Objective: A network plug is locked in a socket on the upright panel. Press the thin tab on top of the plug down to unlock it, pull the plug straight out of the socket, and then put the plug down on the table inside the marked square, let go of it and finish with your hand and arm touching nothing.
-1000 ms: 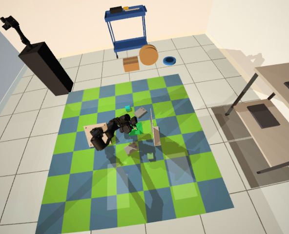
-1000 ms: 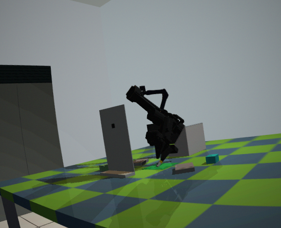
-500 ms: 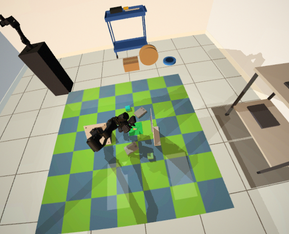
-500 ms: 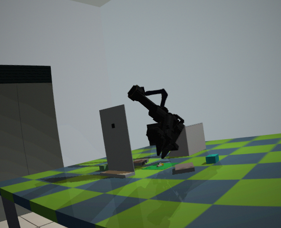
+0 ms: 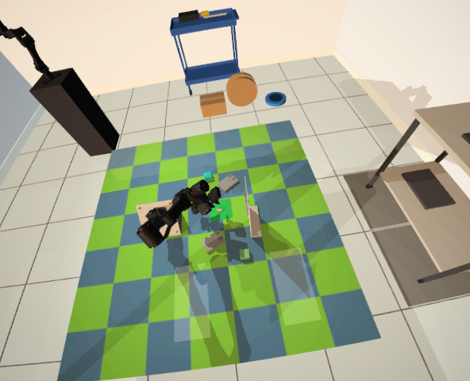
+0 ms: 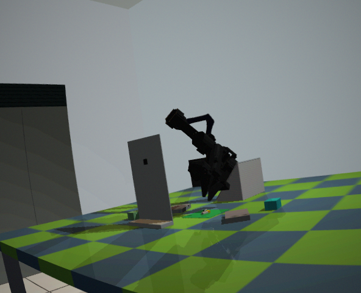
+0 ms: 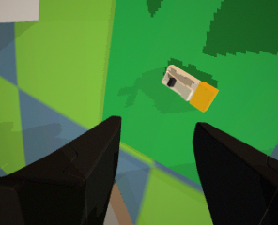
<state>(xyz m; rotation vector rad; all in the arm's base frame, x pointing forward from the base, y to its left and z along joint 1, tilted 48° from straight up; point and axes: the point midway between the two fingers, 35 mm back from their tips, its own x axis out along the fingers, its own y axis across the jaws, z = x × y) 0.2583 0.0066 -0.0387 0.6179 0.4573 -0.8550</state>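
Now: the orange network plug 1 cm ahead of my gripper tip, 1 cm to the right of it and 4 cm below it. The rest, counted from my gripper tip: marked square: 1 cm ahead, 5 cm below; teal cube: 5 cm behind, 23 cm to the left, 4 cm below; grey upright panel: 16 cm ahead, 10 cm to the right, 8 cm above.
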